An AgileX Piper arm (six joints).
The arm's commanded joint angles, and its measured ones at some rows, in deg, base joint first. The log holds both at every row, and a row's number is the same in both.
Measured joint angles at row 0: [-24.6, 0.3, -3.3, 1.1, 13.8, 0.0]
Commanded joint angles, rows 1 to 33: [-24.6, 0.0, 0.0, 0.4, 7.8, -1.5]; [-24.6, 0.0, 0.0, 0.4, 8.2, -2.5]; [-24.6, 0.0, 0.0, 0.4, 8.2, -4.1]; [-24.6, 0.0, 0.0, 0.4, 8.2, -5.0]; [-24.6, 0.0, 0.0, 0.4, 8.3, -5.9]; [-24.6, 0.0, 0.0, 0.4, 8.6, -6.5]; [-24.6, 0.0, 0.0, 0.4, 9.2, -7.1]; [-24.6, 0.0, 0.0, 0.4, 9.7, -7.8]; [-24.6, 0.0, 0.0, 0.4, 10.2, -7.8]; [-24.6, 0.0, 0.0, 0.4, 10.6, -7.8]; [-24.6, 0.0, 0.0, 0.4, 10.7, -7.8]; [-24.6, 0.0, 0.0, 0.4, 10.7, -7.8]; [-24.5, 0.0, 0.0, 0.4, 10.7, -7.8]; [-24.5, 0.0, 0.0, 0.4, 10.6, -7.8]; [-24.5, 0.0, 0.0, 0.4, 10.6, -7.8]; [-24.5, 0.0, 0.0, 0.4, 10.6, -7.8]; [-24.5, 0.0, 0.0, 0.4, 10.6, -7.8]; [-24.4, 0.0, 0.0, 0.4, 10.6, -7.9]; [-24.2, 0.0, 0.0, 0.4, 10.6, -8.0]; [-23.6, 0.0, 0.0, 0.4, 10.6, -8.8]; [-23.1, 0.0, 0.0, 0.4, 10.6, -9.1]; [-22.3, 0.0, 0.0, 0.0, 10.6, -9.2]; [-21.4, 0.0, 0.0, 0.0, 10.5, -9.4]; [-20.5, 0.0, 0.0, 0.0, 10.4, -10.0]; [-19.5, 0.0, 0.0, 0.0, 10.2, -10.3]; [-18.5, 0.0, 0.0, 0.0, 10.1, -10.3]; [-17.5, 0.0, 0.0, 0.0, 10.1, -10.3]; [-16.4, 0.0, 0.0, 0.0, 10.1, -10.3]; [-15.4, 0.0, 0.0, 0.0, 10.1, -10.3]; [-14.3, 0.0, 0.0, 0.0, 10.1, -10.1]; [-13.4, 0.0, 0.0, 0.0, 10.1, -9.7]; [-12.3, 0.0, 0.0, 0.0, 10.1, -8.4]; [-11.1, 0.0, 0.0, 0.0, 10.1, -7.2]
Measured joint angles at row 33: [-14.9, 0.3, -0.3, 0.3, 10.7, -9.6]
